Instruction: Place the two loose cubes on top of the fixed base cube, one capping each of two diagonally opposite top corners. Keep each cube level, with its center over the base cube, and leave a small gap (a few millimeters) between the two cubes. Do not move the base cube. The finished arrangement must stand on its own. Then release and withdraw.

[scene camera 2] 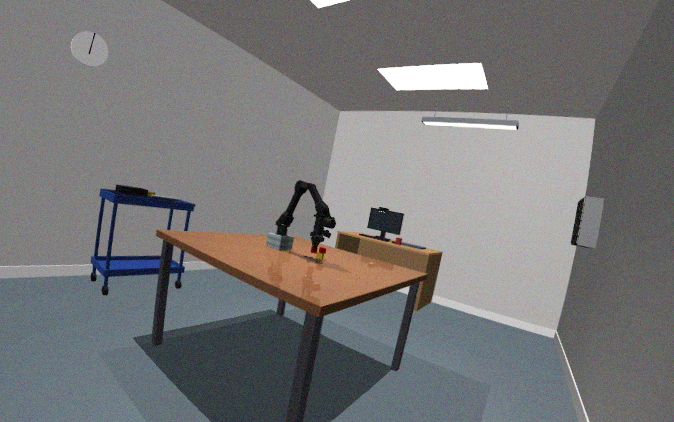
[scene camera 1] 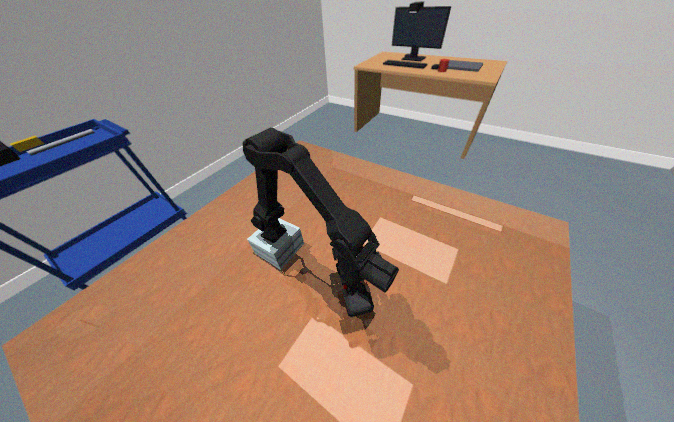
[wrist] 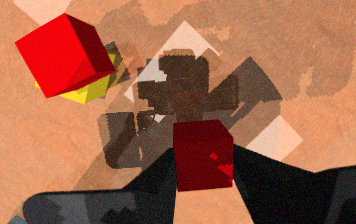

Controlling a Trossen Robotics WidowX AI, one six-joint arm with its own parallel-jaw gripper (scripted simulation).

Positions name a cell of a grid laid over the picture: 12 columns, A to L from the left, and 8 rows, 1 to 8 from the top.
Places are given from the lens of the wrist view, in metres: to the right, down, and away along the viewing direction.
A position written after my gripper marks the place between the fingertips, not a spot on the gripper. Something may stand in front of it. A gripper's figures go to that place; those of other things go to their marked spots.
my gripper (wrist: G6): 0.01, 0.03, 0.11
red cube (wrist: G6): 0.01, 0.02, 0.09
red cube (wrist: C2): -0.06, -0.03, 0.08
